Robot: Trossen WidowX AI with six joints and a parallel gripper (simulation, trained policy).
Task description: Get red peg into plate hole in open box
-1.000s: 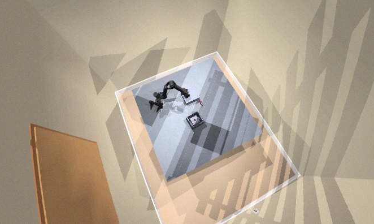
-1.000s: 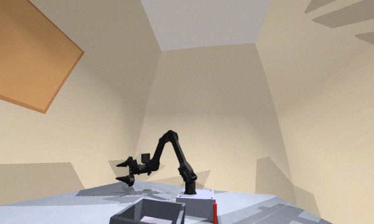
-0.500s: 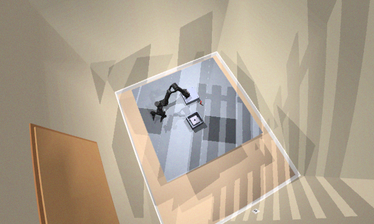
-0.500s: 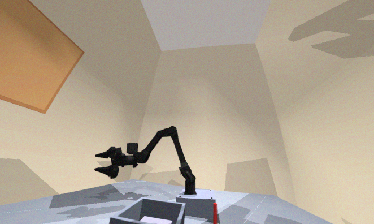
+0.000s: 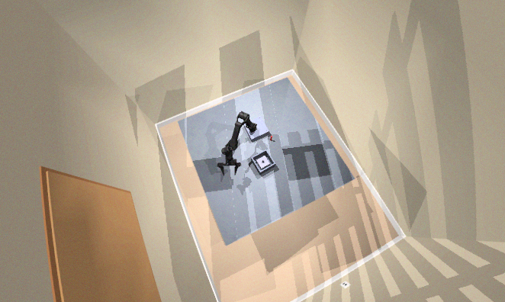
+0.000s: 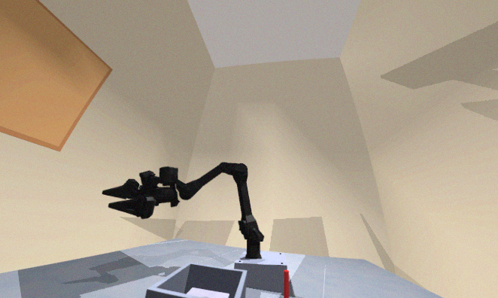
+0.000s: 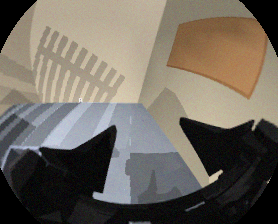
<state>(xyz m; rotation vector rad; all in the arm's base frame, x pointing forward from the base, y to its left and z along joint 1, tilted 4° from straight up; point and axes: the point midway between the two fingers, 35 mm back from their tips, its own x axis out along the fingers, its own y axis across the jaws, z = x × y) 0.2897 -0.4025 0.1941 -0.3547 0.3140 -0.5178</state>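
The red peg is 53 cm to the left of my gripper tip, 19 cm below it and 14 cm behind it. Round my gripper tip: dark box (33 cm to the left, 21 cm below, 2 cm ahead); then pale plate (33 cm to the left, 19 cm below, 2 cm ahead).
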